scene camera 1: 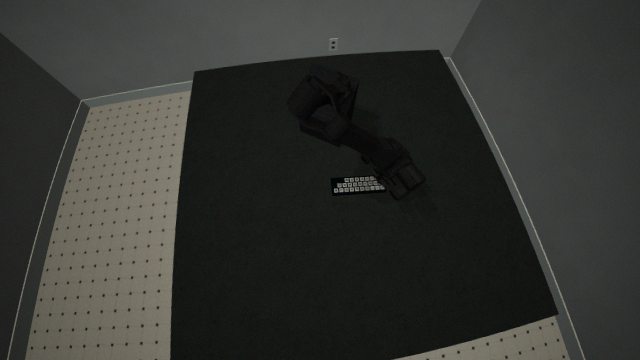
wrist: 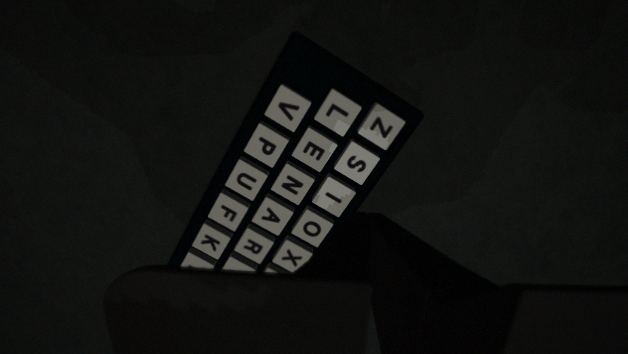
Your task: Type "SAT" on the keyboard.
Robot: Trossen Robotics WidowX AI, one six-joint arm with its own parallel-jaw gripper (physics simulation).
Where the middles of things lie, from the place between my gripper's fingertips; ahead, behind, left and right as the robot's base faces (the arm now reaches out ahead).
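Dark keyboard [scene camera 1: 339, 186]: 6 cm below my hand, 4 cm behind it and 5 cm to the right of it.
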